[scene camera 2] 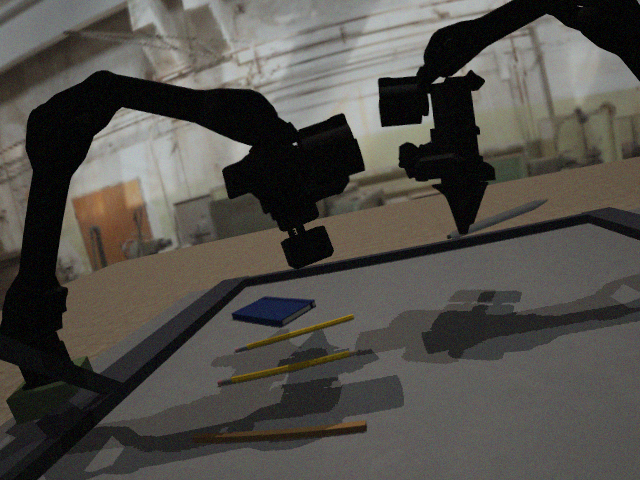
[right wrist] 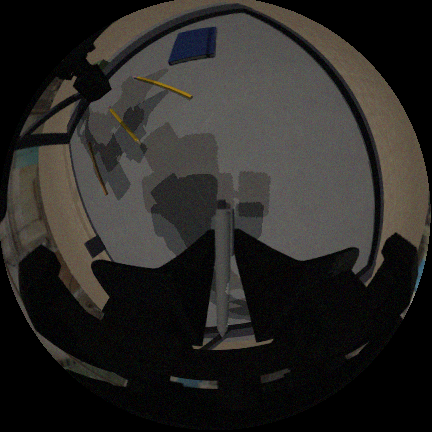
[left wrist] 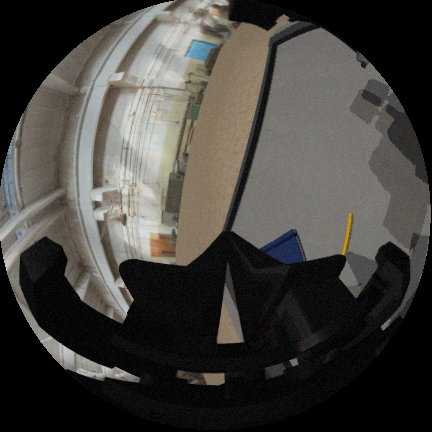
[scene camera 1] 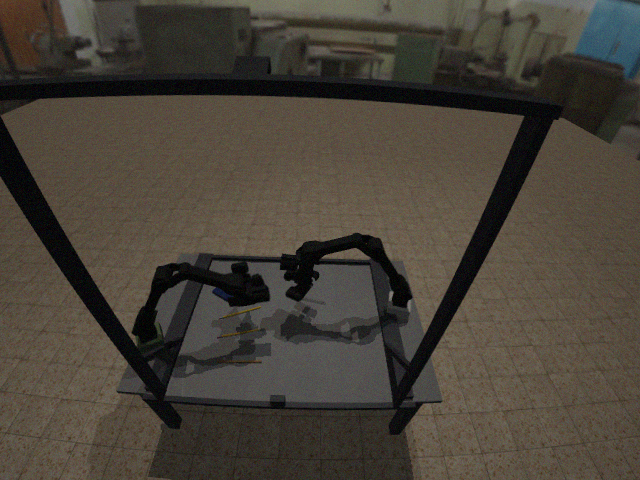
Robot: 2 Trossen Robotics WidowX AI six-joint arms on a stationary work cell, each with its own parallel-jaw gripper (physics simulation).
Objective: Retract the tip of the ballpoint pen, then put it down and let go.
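Pixels of known places: left gripper, between the fingertips: point(scene camera 2: 300, 212) point(left wrist: 226, 236) point(scene camera 1: 246, 274); right gripper, between the fingertips: point(scene camera 2: 465, 233) point(right wrist: 223, 234); left arm's base, origin of its link: point(scene camera 1: 148, 334); right arm's base, origin of its link: point(scene camera 1: 399, 301).
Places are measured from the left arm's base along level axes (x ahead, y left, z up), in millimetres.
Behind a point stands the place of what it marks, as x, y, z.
The grey ballpoint pen point(scene camera 1: 316, 301) {660, -234, 94} point(scene camera 2: 509, 214) {653, -229, 88} point(right wrist: 223, 267) {632, -188, 82} is held above the table, slanting up to the right in scene camera 2. Its dark button end point(right wrist: 222, 204) {608, -153, 68} sticks out beyond the fingers; its tapered end points back between them in the right wrist view. Whether the writing tip is out is too small to tell. My right gripper point(scene camera 2: 464, 231) {620, -172, 67} point(right wrist: 223, 234) {620, -172, 67} is shut on the pen near its button end. My left gripper point(scene camera 2: 307, 248) point(left wrist: 226, 236) {451, 3, 136} is shut and empty, above the table to the left of the pen and apart from it.
A blue notebook point(scene camera 2: 273, 311) {377, 69, -28} point(left wrist: 285, 248) {415, 69, -28} point(right wrist: 194, 46) {402, 72, -28} lies near the back left. Two yellow pencils point(scene camera 2: 299, 332) {390, -44, -35} point(scene camera 2: 289, 367) {346, -143, -34} and an orange-brown stick point(scene camera 2: 289, 432) {309, -272, -33} lie on the left part of the table point(scene camera 2: 491, 413) {467, -361, -40}. A dark frame surrounds the table.
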